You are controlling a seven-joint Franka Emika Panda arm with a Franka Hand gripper.
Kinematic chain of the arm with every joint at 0, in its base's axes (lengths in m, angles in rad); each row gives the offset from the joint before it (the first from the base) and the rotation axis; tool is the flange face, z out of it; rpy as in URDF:
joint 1: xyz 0 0 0.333 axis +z
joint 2: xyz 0 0 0 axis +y
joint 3: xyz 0 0 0.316 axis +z
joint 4: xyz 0.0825 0 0 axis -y
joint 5: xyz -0.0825 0 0.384 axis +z
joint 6: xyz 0 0 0 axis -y
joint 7: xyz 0.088 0 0 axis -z
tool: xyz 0 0 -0.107 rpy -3.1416 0 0
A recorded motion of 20 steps. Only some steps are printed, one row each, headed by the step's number.
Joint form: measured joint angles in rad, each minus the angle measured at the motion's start. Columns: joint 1, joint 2, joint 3, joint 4, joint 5, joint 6, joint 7.
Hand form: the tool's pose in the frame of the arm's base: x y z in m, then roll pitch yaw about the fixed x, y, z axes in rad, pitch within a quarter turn. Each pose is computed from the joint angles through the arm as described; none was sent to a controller.
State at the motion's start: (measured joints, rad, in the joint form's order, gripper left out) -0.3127 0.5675 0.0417 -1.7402 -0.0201 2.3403 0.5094
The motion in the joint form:
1: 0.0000 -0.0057 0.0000 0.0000 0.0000 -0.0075 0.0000
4: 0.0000 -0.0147 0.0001 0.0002 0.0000 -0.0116 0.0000
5: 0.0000 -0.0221 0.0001 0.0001 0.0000 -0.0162 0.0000
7: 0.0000 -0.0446 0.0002 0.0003 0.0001 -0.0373 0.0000
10: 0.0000 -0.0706 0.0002 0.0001 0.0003 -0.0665 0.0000
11: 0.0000 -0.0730 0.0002 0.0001 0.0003 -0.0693 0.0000
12: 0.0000 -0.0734 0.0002 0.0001 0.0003 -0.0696 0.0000
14: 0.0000 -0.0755 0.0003 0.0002 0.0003 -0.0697 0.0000
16: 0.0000 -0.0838 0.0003 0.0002 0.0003 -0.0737 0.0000
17: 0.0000 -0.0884 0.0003 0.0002 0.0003 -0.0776 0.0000
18: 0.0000 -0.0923 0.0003 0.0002 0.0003 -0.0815 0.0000
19: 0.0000 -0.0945 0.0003 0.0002 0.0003 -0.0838 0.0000
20: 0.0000 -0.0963 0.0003 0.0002 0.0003 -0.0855 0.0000
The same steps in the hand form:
1: 0.6451 -0.1823 0.2575 -3.1200 -0.0239 -0.7738
4: 0.6454 -0.1823 0.2633 -3.1178 -0.0285 -0.7737
5: 0.6454 -0.1824 0.2677 -3.1168 -0.0310 -0.7737
7: 0.6446 -0.1821 0.2810 -3.1169 -0.0329 -0.7736
10: 0.6427 -0.1817 0.2956 -3.1196 -0.0304 -0.7734
11: 0.6426 -0.1816 0.2969 -3.1199 -0.0301 -0.7734
12: 0.6425 -0.1816 0.2971 -3.1198 -0.0302 -0.7734
14: 0.6426 -0.1816 0.2986 -3.1188 -0.0321 -0.7734
16: 0.6425 -0.1816 0.3037 -3.1171 -0.0360 -0.7734
17: 0.6422 -0.1815 0.3065 -3.1170 -0.0368 -0.7734
18: 0.6419 -0.1814 0.3087 -3.1171 -0.0368 -0.7734
19: 0.6418 -0.1814 0.3099 -3.1173 -0.0368 -0.7734
20: 0.6416 -0.1813 0.3110 -3.1173 -0.0369 -0.7734

